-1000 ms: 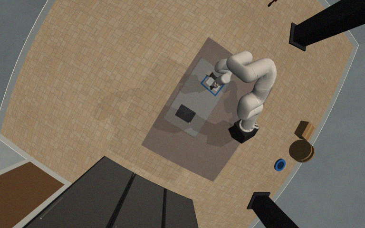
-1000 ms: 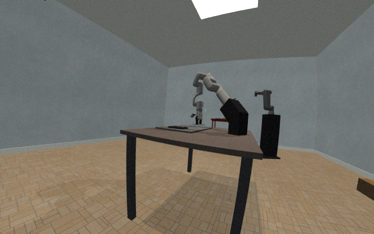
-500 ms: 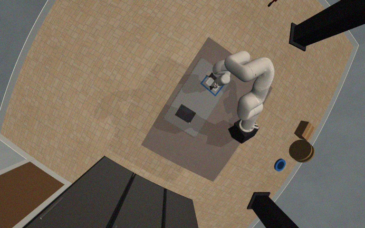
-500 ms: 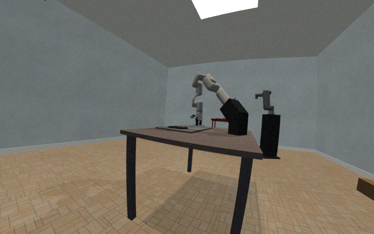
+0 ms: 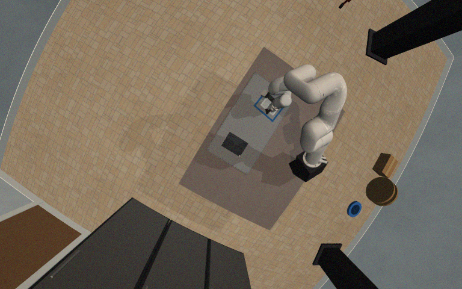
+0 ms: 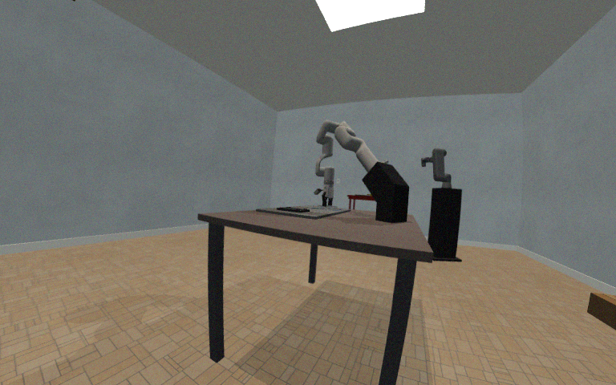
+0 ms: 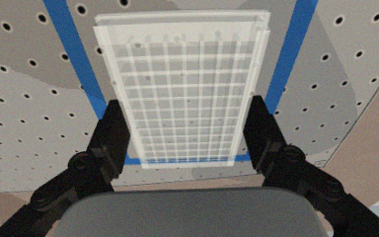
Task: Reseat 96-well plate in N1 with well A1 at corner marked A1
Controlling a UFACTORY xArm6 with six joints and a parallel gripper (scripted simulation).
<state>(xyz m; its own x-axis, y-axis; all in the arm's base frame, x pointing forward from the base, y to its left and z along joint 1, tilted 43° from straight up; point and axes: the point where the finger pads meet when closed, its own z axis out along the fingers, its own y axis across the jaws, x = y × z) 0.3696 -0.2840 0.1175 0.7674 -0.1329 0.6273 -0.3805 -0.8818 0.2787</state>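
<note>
Now: the 96-well plate 10 mm below my hand. The rest, counted from my hand: dark plate nest N1: 340 mm to the left, 200 mm ahead, 20 mm below; A1 corner mark: 410 mm to the left, 140 mm ahead, 20 mm below.
</note>
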